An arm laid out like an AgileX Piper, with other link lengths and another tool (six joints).
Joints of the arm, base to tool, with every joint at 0 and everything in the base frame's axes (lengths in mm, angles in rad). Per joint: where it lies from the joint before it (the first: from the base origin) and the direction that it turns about. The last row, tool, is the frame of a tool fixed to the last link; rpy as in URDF.
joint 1: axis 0 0 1 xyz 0 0 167.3
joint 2: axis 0 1 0 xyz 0 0 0
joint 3: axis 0 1 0 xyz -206.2 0 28.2
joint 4: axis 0.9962 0 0.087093 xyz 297.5 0 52.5
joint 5: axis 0 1 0 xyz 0 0 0
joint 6: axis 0.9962 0 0.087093 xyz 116.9 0 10.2
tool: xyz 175.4 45 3.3 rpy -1.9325 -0.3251 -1.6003
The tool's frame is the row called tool.
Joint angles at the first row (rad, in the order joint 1, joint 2, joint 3, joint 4, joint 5, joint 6):
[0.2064, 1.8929, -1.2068, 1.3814, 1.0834, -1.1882]
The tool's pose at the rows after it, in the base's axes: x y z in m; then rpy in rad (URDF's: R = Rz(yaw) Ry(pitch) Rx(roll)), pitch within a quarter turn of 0, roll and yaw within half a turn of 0:
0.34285 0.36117 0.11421 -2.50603 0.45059 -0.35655
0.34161 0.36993 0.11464 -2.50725 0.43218 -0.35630
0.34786 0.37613 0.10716 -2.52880 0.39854 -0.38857
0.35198 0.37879 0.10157 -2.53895 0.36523 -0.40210
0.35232 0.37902 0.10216 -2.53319 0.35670 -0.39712
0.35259 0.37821 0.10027 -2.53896 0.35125 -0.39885
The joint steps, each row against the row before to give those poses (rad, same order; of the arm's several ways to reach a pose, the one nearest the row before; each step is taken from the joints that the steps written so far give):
[0.0274, -0.0191, -0.0019, -0.0096, -0.0369, 0.0000]
[0.0279, -0.0070, -0.0002, 0.0061, -0.0298, -0.0018]
[0.0280, -0.0025, 0.0000, -0.0026, -0.0641, 0.0000]
[0.0153, 0.0000, 0.0000, -0.0015, -0.0396, -0.0151]
[0.0000, 0.0000, 0.0000, 0.0050, -0.0002, -0.0128]
[0.0000, 0.0000, 0.0000, -0.0067, -0.0040, 0.0001]

